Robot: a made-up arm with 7 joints.
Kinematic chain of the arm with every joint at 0, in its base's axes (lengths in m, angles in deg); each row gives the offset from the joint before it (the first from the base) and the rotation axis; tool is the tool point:
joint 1: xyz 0 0.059 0 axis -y
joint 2: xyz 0 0.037 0 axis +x
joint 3: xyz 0 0 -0.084 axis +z
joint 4: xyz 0 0 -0.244 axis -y
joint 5: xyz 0 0 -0.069 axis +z
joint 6: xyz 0 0 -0.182 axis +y
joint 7: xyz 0 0 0 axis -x
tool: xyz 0 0 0
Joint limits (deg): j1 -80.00..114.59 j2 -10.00..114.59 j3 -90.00..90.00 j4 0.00..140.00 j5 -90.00..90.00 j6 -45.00..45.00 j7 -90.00..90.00
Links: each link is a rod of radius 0.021 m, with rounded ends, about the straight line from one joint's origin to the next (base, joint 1, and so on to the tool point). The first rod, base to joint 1, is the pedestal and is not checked.
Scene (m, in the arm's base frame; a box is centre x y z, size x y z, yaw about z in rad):
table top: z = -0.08
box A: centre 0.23 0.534 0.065 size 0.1 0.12 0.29 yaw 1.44
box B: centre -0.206 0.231 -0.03 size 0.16 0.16 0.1 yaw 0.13
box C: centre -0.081 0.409 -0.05 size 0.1 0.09 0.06 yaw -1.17
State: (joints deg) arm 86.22 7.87 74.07 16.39 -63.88 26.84 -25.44
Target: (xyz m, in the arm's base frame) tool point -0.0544 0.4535 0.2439
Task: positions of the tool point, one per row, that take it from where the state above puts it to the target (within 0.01 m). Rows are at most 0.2 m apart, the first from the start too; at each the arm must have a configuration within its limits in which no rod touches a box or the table.
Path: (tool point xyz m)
1: 0.5053 0.3224 0.1072
2: 0.4185 0.3760 0.2226
3: 0.3073 0.3984 0.3134
4: 0.2086 0.4558 0.3010
5: 0.1097 0.4810 0.2837
6: 0.0198 0.4781 0.2640
7: -0.0544 0.4535 0.2439

